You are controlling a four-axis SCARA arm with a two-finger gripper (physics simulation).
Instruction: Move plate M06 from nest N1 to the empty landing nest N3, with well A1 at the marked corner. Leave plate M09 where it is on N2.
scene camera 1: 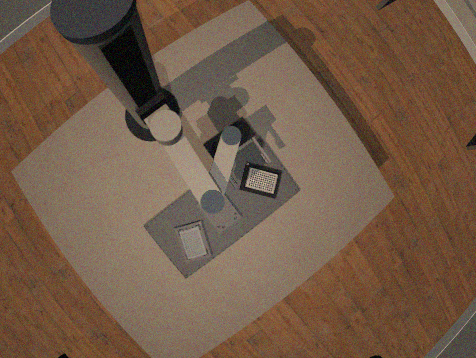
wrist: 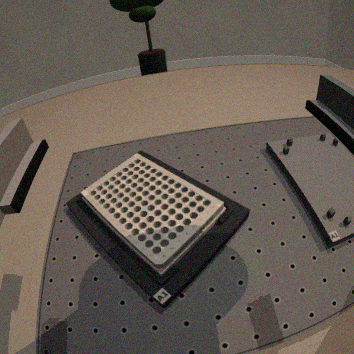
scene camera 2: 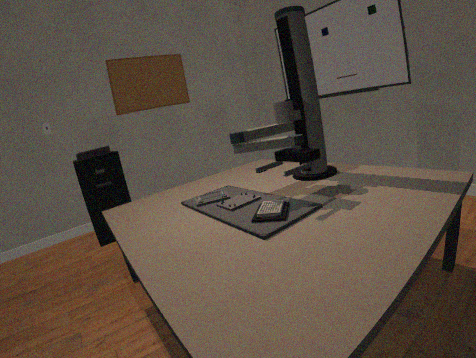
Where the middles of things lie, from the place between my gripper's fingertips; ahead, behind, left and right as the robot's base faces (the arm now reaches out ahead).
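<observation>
There is the grey nest with pegs (wrist: 310, 163), which sits 5 cm ahead of my hand, 13 cm below it and 19 cm to the right of it.
</observation>
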